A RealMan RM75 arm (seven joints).
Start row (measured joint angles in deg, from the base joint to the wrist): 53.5, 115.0, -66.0, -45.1, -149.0, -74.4, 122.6
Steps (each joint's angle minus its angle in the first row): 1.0, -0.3, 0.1, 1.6, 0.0, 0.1, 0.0; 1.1, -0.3, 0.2, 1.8, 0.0, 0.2, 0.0; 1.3, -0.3, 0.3, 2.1, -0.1, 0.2, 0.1; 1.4, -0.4, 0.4, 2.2, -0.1, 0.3, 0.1; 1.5, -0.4, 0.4, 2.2, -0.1, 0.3, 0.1; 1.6, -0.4, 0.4, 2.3, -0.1, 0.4, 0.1; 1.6, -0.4, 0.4, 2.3, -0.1, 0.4, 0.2; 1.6, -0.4, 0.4, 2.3, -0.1, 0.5, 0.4; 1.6, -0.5, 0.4, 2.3, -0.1, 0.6, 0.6; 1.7, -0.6, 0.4, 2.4, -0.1, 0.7, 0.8; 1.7, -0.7, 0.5, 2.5, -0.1, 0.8, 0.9; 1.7, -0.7, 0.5, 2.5, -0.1, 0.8, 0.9; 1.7, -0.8, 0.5, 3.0, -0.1, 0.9, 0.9; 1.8, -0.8, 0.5, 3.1, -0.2, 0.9, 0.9; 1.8, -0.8, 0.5, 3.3, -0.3, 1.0, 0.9; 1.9, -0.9, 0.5, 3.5, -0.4, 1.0, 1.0; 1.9, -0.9, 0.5, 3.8, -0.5, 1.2, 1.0; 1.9, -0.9, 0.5, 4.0, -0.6, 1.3, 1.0; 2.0, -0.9, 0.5, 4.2, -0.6, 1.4, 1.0; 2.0, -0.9, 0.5, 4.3, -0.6, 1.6, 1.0; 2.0, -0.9, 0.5, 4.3, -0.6, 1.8, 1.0
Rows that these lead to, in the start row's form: 54.5, 114.7, -65.9, -43.5, -149.0, -74.3, 122.6; 54.6, 114.7, -65.8, -43.3, -149.0, -74.2, 122.6; 54.8, 114.7, -65.7, -43.0, -149.1, -74.2, 122.7; 54.9, 114.6, -65.6, -42.9, -149.1, -74.1, 122.7; 55.0, 114.6, -65.6, -42.9, -149.1, -74.1, 122.7; 55.1, 114.6, -65.6, -42.8, -149.1, -74.0, 122.7; 55.1, 114.6, -65.6, -42.8, -149.1, -74.0, 122.8; 55.1, 114.6, -65.6, -42.8, -149.1, -73.9, 123.0; 55.1, 114.5, -65.6, -42.8, -149.1, -73.8, 123.2; 55.2, 114.4, -65.6, -42.7, -149.1, -73.7, 123.4; 55.2, 114.3, -65.5, -42.6, -149.1, -73.6, 123.5; 55.2, 114.3, -65.5, -42.6, -149.1, -73.6, 123.5; 55.2, 114.2, -65.5, -42.1, -149.1, -73.5, 123.5; 55.3, 114.2, -65.5, -42.0, -149.2, -73.5, 123.5; 55.3, 114.2, -65.5, -41.8, -149.3, -73.4, 123.5; 55.4, 114.1, -65.5, -41.6, -149.4, -73.4, 123.6; 55.4, 114.1, -65.5, -41.3, -149.5, -73.2, 123.6; 55.4, 114.1, -65.5, -41.1, -149.6, -73.1, 123.6; 55.5, 114.1, -65.5, -40.9, -149.6, -73.0, 123.6; 55.5, 114.1, -65.5, -40.8, -149.6, -72.8, 123.6; 55.5, 114.1, -65.5, -40.8, -149.6, -72.6, 123.6
